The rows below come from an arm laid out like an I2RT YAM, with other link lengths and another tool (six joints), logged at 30 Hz.
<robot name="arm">
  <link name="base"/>
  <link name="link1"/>
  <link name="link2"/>
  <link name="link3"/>
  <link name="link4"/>
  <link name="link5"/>
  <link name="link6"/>
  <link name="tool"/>
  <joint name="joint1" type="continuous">
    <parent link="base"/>
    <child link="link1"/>
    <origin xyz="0 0 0.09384" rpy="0 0 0"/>
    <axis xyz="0 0 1"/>
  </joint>
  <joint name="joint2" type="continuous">
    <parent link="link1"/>
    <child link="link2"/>
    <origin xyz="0.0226 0.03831 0.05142" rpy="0 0 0"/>
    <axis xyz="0 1 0"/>
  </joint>
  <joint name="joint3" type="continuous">
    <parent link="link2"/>
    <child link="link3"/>
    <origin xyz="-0.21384 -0.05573 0" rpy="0 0 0"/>
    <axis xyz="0 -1 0"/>
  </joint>
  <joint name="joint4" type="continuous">
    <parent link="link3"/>
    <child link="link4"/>
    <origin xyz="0.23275 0.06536 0.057" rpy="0 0 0"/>
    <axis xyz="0 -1 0"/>
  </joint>
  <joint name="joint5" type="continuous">
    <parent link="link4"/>
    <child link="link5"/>
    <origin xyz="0.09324 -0.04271 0.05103" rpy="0 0 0"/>
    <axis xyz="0 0 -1"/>
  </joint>
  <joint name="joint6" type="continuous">
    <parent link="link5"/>
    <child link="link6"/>
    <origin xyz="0.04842 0 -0.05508" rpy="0 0 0"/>
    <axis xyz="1 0 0"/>
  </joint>
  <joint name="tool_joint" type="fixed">
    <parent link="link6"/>
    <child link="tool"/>
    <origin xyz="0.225 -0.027 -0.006" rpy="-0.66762 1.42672 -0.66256"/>
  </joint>
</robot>
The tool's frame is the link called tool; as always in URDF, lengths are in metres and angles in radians. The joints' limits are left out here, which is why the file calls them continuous.
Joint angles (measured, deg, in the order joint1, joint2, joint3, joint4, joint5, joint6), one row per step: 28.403 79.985 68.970 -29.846 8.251 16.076; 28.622 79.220 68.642 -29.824 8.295 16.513; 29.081 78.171 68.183 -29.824 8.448 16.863; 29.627 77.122 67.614 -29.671 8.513 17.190; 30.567 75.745 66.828 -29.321 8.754 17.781; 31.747 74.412 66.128 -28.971 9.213 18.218; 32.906 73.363 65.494 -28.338 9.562 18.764; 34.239 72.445 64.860 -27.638 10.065 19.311; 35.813 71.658 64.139 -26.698 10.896 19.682; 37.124 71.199 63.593 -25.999 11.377 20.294
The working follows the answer.
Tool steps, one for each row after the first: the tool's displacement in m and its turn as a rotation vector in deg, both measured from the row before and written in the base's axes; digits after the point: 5 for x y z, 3 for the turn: -0.00158 0.00114 0.00329 0.512 -0.316 -0.096; -0.00263 0.00226 0.00441 0.455 -0.481 0.119; -0.00289 0.00339 0.00404 0.515 -0.492 0.290; -0.00402 0.00566 0.00565 0.780 -0.738 0.387; -0.00430 0.00657 0.00621 0.596 -0.868 0.553; -0.00347 0.00750 0.00576 0.796 -0.842 0.557; -0.00382 0.00819 0.00515 0.716 -0.818 0.610; -0.00380 0.00881 0.00481 0.474 -0.979 0.683; -0.00393 0.00815 0.00228 0.619 -0.451 0.577
Tool pose at each row, in the base's axes (x y z in m, rotation vector in deg; rounded; the steps above come from the unrounded poses): 0.45509 0.18011 0.11850 -14.542 123.429 11.848; 0.45351 0.18125 0.12179 -14.161 123.045 12.288; 0.45089 0.18351 0.12619 -14.055 122.488 12.763; 0.44800 0.18690 0.13024 -14.098 121.895 13.397; 0.44398 0.19256 0.13589 -14.106 121.004 14.322; 0.43968 0.19913 0.14210 -14.407 120.000 15.123; 0.43621 0.20663 0.14786 -14.588 118.980 16.133; 0.43239 0.21482 0.15301 -14.868 117.990 17.090; 0.42859 0.22363 0.15782 -15.383 116.878 17.809; 0.42465 0.23178 0.16010 -15.641 116.261 18.704

